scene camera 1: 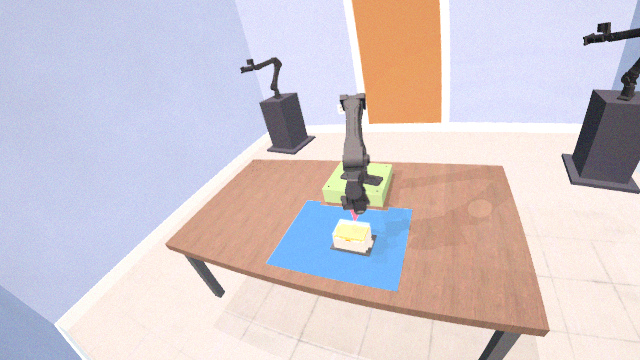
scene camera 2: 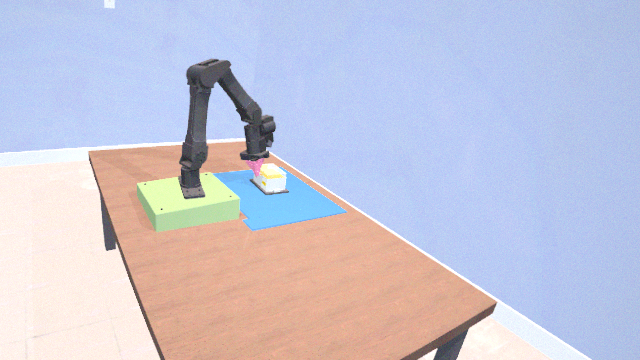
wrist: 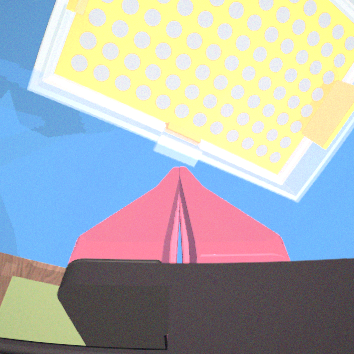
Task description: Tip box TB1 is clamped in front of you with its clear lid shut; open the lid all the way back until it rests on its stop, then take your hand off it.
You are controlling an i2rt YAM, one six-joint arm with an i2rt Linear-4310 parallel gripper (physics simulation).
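Places are measured from the arm's base along level axes (x down, y back, z left), in metres.
Pixels of known places: gripper, between the fingertips: [scene camera 1: 354, 221] [scene camera 2: 257, 175] [wrist: 179, 177]; arm's base, origin of its link: [scene camera 2: 191, 187].
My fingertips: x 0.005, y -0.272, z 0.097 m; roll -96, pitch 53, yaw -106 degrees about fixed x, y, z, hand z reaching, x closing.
Ahead of a thing's pixels: the offset from my fingertips to its top centre. Level surfaces: height alone.
Tip box TB1 {dx -0.021, dy -0.059, dz +0.018 m} [scene camera 1: 351, 244] [scene camera 2: 273, 184] stands on a dark base plate, its yellow perforated rack {dx -0.021, dy -0.058, dz +0.018 m} [wrist: 162, 51] showing through the clear lid. The lid is shut, and its small clear tab {dx -0.008, dy -0.013, dz +0.012 m} [wrist: 176, 153] sticks out from the edge facing my fingers in the wrist view. My gripper [scene camera 1: 355, 218] [scene camera 2: 257, 174] [wrist: 179, 177] is shut and empty, its pink fingertips together. The tips point down on the arm's side of the box, close to the tab; whether they touch it I cannot tell.
The box's base plate lies on a blue mat {dx +0.057 m} [scene camera 1: 300, 245] [scene camera 2: 300, 205] on the brown table {dx +0.060 m} [scene camera 1: 220, 220] [scene camera 2: 310, 280]. My arm stands on a green block [scene camera 1: 334, 189] [scene camera 2: 200, 216] behind the mat. Two other arms stand on dark pedestals [scene camera 1: 284, 122] [scene camera 1: 607, 140] beyond the table.
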